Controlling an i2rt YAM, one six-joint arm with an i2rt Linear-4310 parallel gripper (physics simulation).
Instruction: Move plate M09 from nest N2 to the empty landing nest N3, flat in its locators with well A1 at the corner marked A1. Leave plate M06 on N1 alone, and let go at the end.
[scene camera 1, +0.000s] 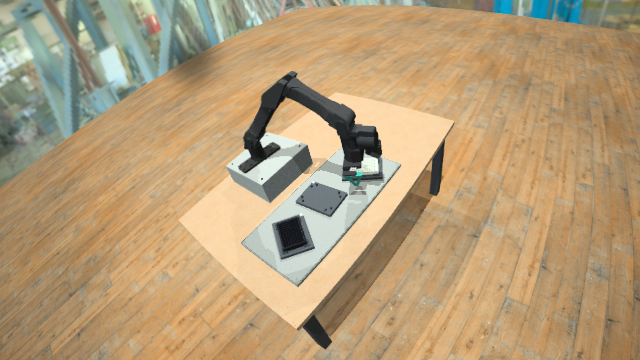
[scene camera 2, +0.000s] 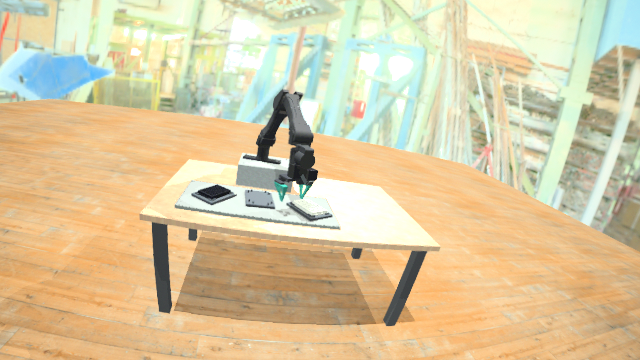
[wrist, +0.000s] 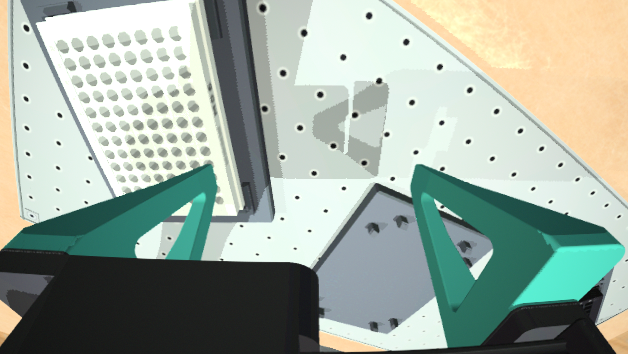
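Note:
A white well plate (scene camera 1: 371, 165) (scene camera 2: 307, 206) (wrist: 145, 110) lies in a dark nest (wrist: 257, 165) at one end of the board. A black well plate (scene camera 1: 291, 233) (scene camera 2: 215, 191) lies in another dark nest (scene camera 1: 297, 252) at the opposite end. The empty nest (scene camera 1: 321, 198) (scene camera 2: 259, 198) (wrist: 370, 270) with small dark locators is between them, turned at an angle. I cannot read the plate names or nest numbers. My gripper (scene camera 1: 356, 180) (scene camera 2: 292, 199) (wrist: 313, 175) is open and empty, above the board. In the wrist view one finger overlaps the white plate's near end and the other overlaps the empty nest.
The nests stand on a pale perforated board (scene camera 1: 325, 235) (scene camera 2: 220, 205) (wrist: 340, 30) on a wooden table (scene camera 1: 215, 225) (scene camera 2: 380, 220) (wrist: 565, 60). The arm stands on a grey box (scene camera 1: 290, 175) (scene camera 2: 257, 172) beside the board.

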